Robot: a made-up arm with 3 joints. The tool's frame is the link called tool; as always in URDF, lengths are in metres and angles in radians. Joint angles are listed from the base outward.
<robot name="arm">
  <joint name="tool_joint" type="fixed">
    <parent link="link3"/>
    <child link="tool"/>
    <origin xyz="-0.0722 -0.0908 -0.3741" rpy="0 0 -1.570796"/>
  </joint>
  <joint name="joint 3" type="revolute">
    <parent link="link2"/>
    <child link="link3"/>
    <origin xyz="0.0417 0.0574 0.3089" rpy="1.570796 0 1.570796"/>
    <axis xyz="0 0 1"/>
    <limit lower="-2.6" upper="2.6"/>
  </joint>
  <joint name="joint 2" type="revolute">
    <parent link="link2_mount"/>
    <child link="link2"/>
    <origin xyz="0.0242 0.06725 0.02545" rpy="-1.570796 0 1.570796"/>
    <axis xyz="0 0 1"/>
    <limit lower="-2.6" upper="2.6"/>
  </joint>
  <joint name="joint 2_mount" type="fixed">
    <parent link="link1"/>
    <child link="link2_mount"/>
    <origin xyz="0.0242 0.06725 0.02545" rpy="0 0 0"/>
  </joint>
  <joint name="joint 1" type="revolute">
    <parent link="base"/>
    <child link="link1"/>
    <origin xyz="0 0 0.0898" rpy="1.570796 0 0"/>
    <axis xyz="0 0 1"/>
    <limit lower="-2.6" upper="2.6"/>
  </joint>
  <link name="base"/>
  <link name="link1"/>
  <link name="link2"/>
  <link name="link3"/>
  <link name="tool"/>
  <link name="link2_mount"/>
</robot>
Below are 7 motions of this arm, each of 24 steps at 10 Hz.
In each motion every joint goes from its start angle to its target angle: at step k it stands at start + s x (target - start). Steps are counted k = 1, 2, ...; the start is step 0. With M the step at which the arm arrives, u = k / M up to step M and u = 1 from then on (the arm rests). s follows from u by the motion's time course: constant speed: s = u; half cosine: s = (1 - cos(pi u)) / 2; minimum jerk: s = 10 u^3 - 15 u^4 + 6 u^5.
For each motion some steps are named. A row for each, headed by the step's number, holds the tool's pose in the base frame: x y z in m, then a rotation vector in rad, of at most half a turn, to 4 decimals.
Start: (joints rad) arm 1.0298 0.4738 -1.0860
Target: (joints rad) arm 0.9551 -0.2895 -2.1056
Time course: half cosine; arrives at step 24
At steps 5, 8, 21, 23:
5: -0.0239 -0.2283 -0.2401 0.2890 -1.1181 -1.2685
8: -0.0194 -0.1893 -0.2640 0.4597 -1.0333 -1.3516
21: -0.0610 0.0462 -0.3162 1.0911 -0.3260 -1.7526
23: -0.0659 0.0579 -0.3152 1.1102 -0.2819 -1.7705

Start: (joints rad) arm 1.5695 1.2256 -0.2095
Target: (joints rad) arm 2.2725 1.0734 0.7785
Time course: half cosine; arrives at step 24
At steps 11, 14, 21, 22, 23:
11: 0.0512 -0.3529 -0.0578 -0.9417 -1.5085 -0.9139
14: 0.0926 -0.3397 -0.0305 -1.0160 -1.5238 -0.8339
21: 0.1530 -0.3131 0.0268 -1.1715 -1.5390 -0.7143
22: 0.1563 -0.3112 0.0308 -1.1825 -1.5393 -0.7077
23: 0.1583 -0.3101 0.0332 -1.1892 -1.5394 -0.7037

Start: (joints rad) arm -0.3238 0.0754 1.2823
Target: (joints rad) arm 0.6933 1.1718 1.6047
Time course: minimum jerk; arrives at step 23
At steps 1, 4, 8, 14, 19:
1: -0.2224 0.0474 -0.0534 0.1422 0.3261 1.2824
4: -0.2185 0.0338 -0.0657 0.0821 0.3193 1.3012
8: -0.1896 -0.0347 -0.1167 -0.2182 0.2972 1.3575
14: -0.0962 -0.2027 -0.1588 -0.9144 0.3250 1.2357
19: -0.0642 -0.2871 -0.1395 -1.2288 0.3863 1.0138

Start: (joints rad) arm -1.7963 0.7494 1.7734
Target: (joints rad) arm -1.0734 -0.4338 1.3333
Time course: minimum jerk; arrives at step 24
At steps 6, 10, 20, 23, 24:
6: -0.1945 -0.1176 0.3250 1.1530 1.7140 1.7197
10: -0.2342 -0.0185 0.2769 1.0502 1.4208 1.4983
20: -0.1869 0.1963 0.1854 0.9950 0.6561 0.9803
23: -0.1801 0.2054 0.1844 1.0007 0.6137 0.9537
24: -0.1800 0.2056 0.1844 1.0009 0.6128 0.9532

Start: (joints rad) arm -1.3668 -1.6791 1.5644
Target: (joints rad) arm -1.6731 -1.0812 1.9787
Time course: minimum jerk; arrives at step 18
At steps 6, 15, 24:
6: 0.2525 0.2841 0.3231 1.5633 -0.1594 0.1864
15: 0.1555 0.3220 0.3051 1.6404 0.1275 0.5990
24: 0.1505 0.3221 0.3058 1.6486 0.1404 0.6177

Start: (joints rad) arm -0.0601 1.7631 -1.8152
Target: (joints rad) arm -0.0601 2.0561 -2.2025
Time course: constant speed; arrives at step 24
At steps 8, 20, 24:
8: -0.3464 -0.3692 0.3414 -1.2046 -1.6836 -1.2390
20: -0.3541 -0.3604 0.3688 -1.1250 -1.9604 -1.2293
24: -0.3557 -0.3574 0.3776 -1.0885 -2.0521 -1.2177

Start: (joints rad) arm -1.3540 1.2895 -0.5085
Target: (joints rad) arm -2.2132 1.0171 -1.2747
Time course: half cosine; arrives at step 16
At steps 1, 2, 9, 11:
1: 0.0427 -0.3841 0.3208 -1.2915 0.8211 0.4610
2: 0.0462 -0.3840 0.3217 -1.2911 0.8309 0.4548
9: 0.1209 -0.3761 0.3334 -1.3592 1.0341 0.3335
11: 0.1479 -0.3703 0.3339 -1.4129 1.0971 0.3021

